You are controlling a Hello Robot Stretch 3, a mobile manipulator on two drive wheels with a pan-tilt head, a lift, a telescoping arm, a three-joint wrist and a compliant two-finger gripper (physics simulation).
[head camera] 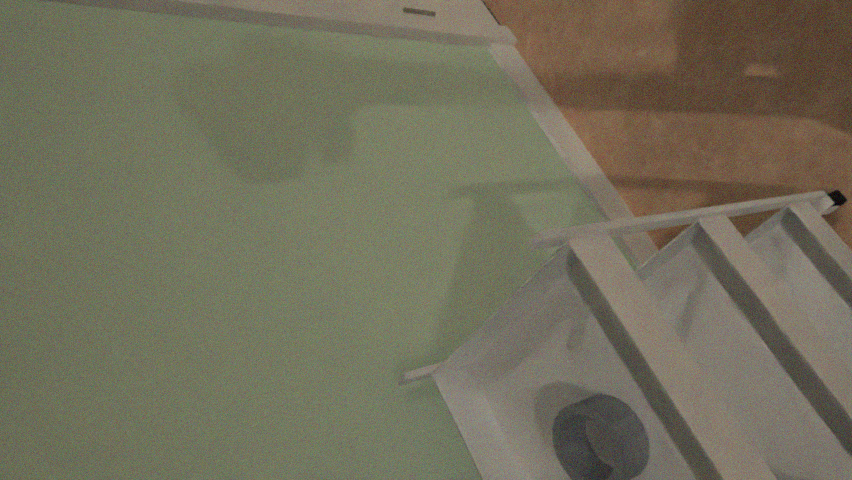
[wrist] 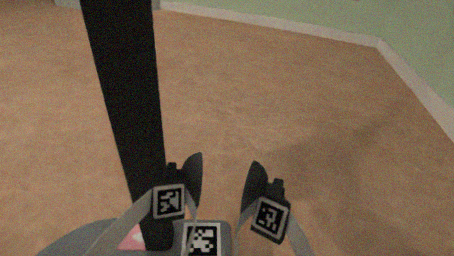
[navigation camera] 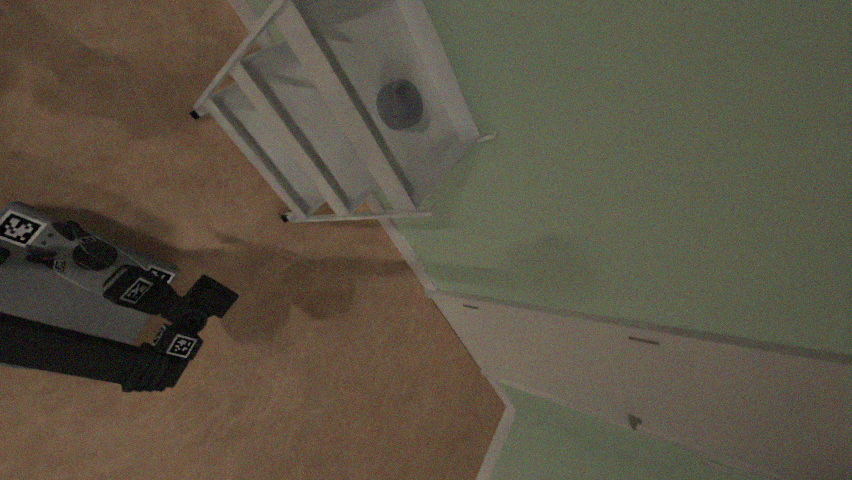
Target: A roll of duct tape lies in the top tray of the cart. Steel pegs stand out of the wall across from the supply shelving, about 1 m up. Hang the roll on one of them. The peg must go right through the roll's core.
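Where they show: gripper, between the fingertips: (wrist: 224,175) (navigation camera: 41,234); robot's base, origin of its link: (navigation camera: 95,253).
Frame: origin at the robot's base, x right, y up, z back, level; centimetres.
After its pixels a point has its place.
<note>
The grey roll of duct tape (head camera: 569,444) {x 28.2, y 69.6, z -58.0 cm} (navigation camera: 396,114) {x 24.6, y 71.1, z -50.4 cm} lies in the top tray of the white three-tier cart (head camera: 664,345) {x 25.3, y 69.1, z -39.1 cm} (navigation camera: 335,89) {x 11.6, y 70.8, z -43.8 cm}, its core opening visible in the head view. The head view's lower edge cuts off part of the cart. My gripper (wrist: 224,175) {x -8.2, y 37.5, z -1.4 cm} is open and empty in the wrist view, pointing over brown floor, apart from the cart and the roll. The steel pegs do not show in these views.
The cart stands against the green wall (head camera: 268,268) {x 72.3, y 88.7, z -61.5 cm} (navigation camera: 655,178) {x 70.6, y 111.0, z -62.1 cm}. A white unit with dark handle slots (head camera: 357,13) {x 127.0, y 47.8, z -39.7 cm} (navigation camera: 566,339) {x 142.4, y 73.2, z -35.7 cm} stands along the same wall. My wrist and arm (navigation camera: 137,292) {x 6.6, y 53.4, z 1.2 cm} show at the left of the navigation view. A white baseboard (wrist: 300,26) {x -217.7, y 5.6, z -83.6 cm} meets a room corner.
</note>
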